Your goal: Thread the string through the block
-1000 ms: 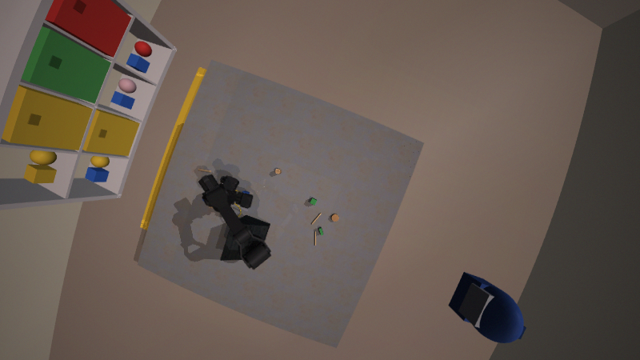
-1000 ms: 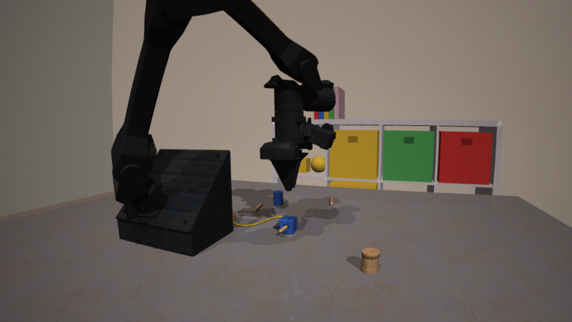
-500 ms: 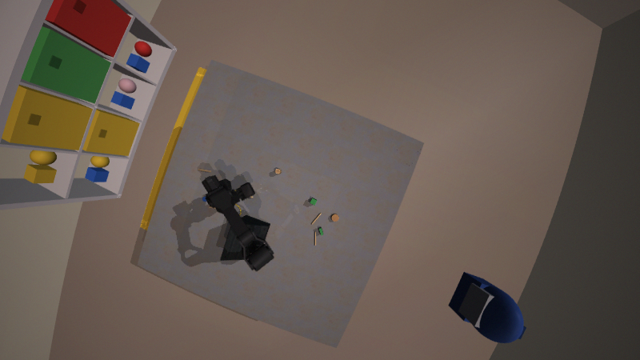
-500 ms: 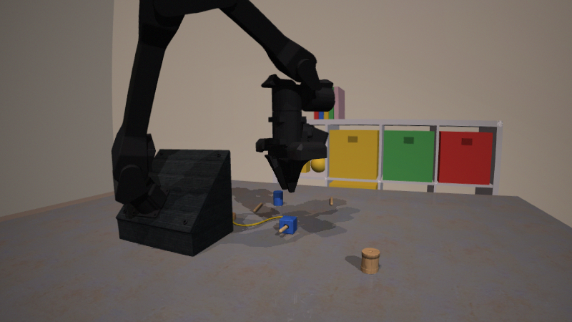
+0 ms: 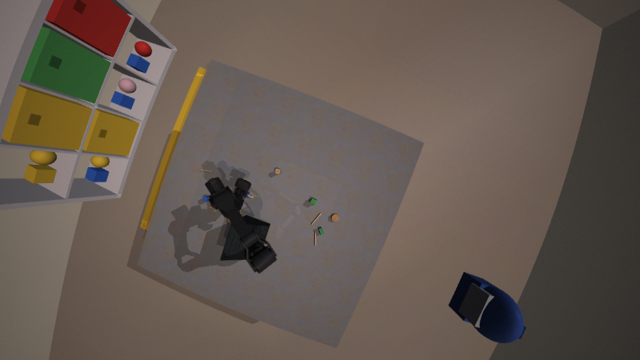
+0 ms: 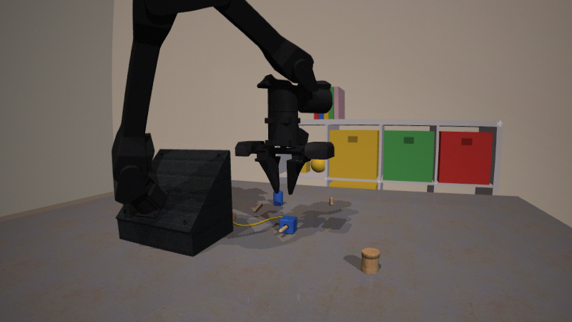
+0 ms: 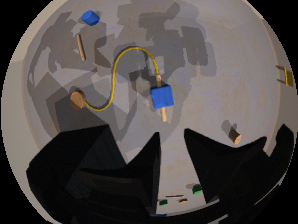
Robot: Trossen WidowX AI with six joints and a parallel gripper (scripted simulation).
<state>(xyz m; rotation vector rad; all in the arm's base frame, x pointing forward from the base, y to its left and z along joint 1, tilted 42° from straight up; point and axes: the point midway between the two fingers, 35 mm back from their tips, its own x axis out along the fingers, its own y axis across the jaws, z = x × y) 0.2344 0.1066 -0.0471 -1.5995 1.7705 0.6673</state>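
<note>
Now: gripper tip 7 cm above the blue block and 3 cm to the right of it. The rest, counted from my gripper tip: blue cylinder (23 cm to the left, 9 cm behind, 7 cm below); then wooden cylinder (17 cm ahead, 11 cm to the right, 7 cm below).
</note>
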